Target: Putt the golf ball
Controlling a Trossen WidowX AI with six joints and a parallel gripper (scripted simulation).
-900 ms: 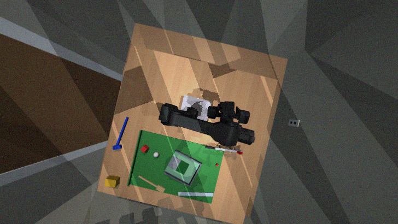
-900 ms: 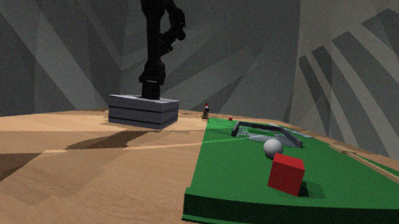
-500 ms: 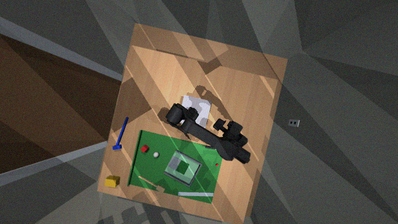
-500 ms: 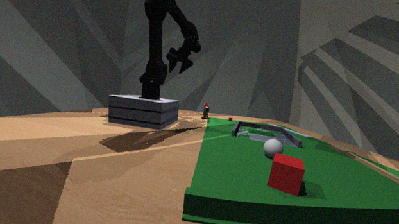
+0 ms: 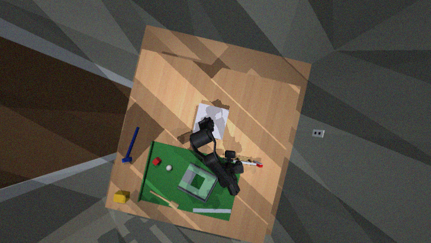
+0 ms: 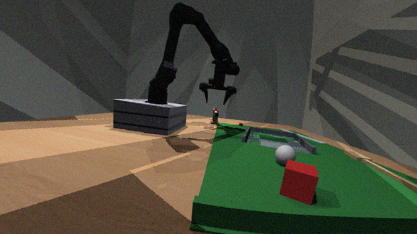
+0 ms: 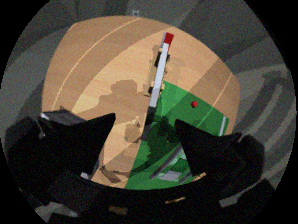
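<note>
Right now my gripper tip is 1 cm past the red putter, 9 cm to the right of it and 6 cm above it. Round my gripper tip: white bar (45 cm ahead, 2 cm to the left, 11 cm below); then red cube (23 cm ahead, 52 cm to the right, 9 cm below); then white golf ball (25 cm ahead, 41 cm to the right, 9 cm below).
</note>
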